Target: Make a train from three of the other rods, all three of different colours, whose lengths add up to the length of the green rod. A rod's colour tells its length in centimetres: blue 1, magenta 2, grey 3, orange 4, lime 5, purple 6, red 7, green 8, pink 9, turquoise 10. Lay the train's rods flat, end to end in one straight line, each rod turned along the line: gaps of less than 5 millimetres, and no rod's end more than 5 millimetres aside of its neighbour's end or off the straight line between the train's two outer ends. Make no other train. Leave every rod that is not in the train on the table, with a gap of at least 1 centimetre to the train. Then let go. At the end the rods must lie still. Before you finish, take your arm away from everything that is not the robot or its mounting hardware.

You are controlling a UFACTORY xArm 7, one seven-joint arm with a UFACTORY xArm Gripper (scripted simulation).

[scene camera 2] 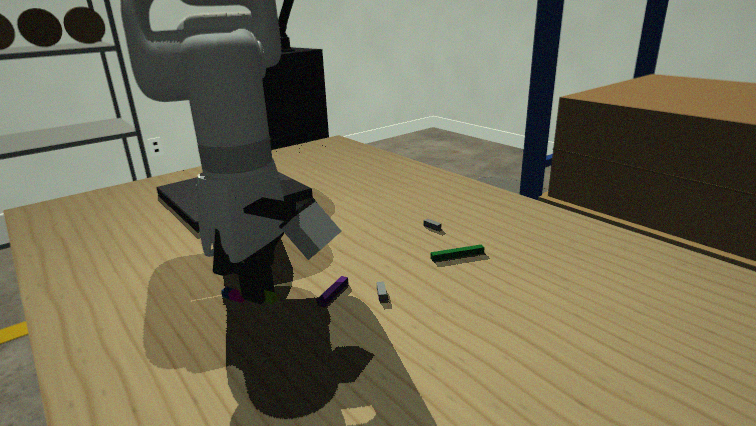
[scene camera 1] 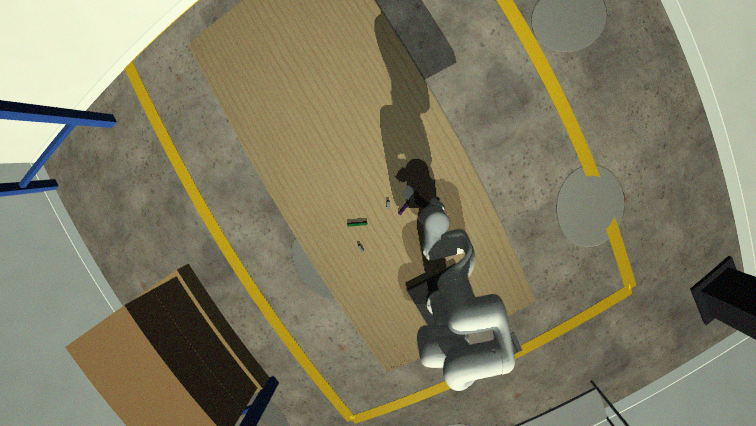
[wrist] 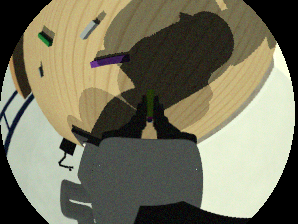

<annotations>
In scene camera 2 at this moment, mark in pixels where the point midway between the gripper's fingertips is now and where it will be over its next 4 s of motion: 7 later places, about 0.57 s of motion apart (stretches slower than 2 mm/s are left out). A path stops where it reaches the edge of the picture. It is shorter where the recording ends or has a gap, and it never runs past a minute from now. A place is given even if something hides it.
My gripper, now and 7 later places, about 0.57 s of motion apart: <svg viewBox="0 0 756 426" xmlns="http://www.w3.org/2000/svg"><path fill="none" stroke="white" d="M258 296L260 299L261 303L256 277L250 241L249 231L242 185L238 162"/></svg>
</annotations>
